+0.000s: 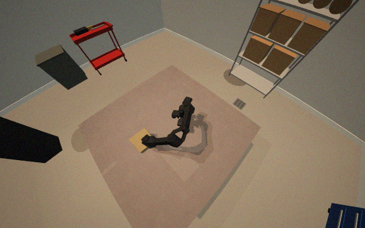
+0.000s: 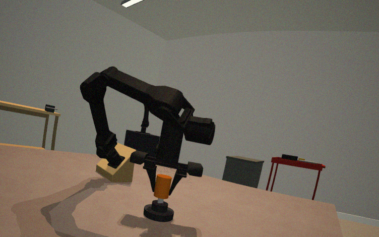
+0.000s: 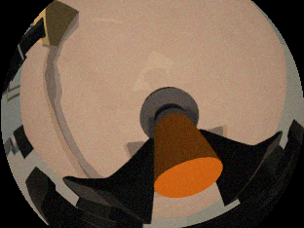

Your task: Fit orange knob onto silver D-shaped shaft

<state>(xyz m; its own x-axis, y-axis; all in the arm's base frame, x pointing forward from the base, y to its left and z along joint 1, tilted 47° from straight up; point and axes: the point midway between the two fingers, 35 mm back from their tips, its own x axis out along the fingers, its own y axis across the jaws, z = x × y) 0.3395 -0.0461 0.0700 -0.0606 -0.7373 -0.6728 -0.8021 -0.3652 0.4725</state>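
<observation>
Now: the orange knob 30 mm above my gripper tip. Also, from my gripper tip: round black pedestal (40 mm below).
</observation>
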